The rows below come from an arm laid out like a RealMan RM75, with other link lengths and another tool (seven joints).
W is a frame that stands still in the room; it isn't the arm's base.
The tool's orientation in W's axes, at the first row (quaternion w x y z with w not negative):
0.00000 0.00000 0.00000 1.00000
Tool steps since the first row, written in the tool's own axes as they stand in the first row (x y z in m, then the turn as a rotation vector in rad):
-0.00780 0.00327 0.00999 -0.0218 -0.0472 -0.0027
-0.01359 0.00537 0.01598 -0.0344 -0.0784 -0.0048
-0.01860 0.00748 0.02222 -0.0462 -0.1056 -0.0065
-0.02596 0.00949 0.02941 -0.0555 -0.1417 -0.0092
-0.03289 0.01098 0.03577 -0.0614 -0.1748 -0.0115
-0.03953 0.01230 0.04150 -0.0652 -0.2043 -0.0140
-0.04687 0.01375 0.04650 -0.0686 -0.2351 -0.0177
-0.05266 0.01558 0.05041 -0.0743 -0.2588 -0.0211
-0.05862 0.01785 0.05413 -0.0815 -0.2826 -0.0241
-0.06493 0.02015 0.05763 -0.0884 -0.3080 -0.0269
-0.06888 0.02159 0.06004 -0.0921 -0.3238 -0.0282
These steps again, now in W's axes. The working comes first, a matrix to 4 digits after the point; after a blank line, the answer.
The tool's axes in the first row as the columns of a matrix, in W's axes (used below as rounded here):
-1.0000 0.0000 0.0000
0.0000 -1.0000 0.0000
0.0000 0.0000 1.0000

0.00780 -0.00327 0.00999 0.0218 0.0472 -0.0027
0.01359 -0.00537 0.01598 0.0344 0.0784 -0.0048
0.01860 -0.00748 0.02222 0.0462 0.1056 -0.0065
0.02596 -0.00949 0.02941 0.0555 0.1417 -0.0092
0.03289 -0.01098 0.03577 0.0614 0.1748 -0.0115
0.03953 -0.01230 0.04150 0.0652 0.2043 -0.0140
0.04687 -0.01375 0.04650 0.0686 0.2351 -0.0177
0.05266 -0.01558 0.05041 0.0743 0.2588 -0.0211
0.05862 -0.01785 0.05413 0.0815 0.2826 -0.0241
0.06493 -0.02015 0.05763 0.0884 0.3080 -0.0269
0.06888 -0.02159 0.06004 0.0921 0.3238 -0.0282

